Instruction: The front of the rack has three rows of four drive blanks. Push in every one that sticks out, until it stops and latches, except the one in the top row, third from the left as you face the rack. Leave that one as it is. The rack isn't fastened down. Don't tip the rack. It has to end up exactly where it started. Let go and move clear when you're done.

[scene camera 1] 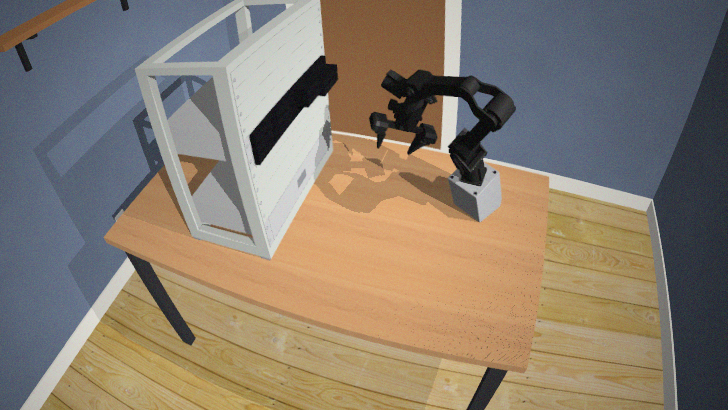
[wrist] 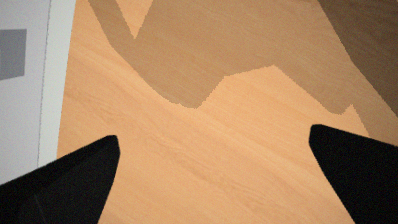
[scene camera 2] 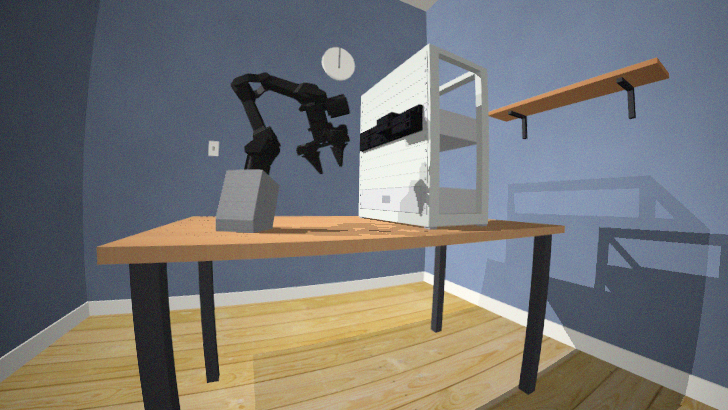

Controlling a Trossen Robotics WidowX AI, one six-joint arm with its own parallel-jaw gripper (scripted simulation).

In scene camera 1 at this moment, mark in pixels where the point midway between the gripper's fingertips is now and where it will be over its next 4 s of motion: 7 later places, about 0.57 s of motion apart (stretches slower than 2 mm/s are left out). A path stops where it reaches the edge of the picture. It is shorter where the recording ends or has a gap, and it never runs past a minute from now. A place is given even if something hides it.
My gripper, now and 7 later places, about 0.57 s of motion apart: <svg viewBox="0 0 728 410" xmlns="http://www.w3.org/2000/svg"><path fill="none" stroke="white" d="M392 150L386 125L382 104L381 92L381 90L382 91L389 89L390 89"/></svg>
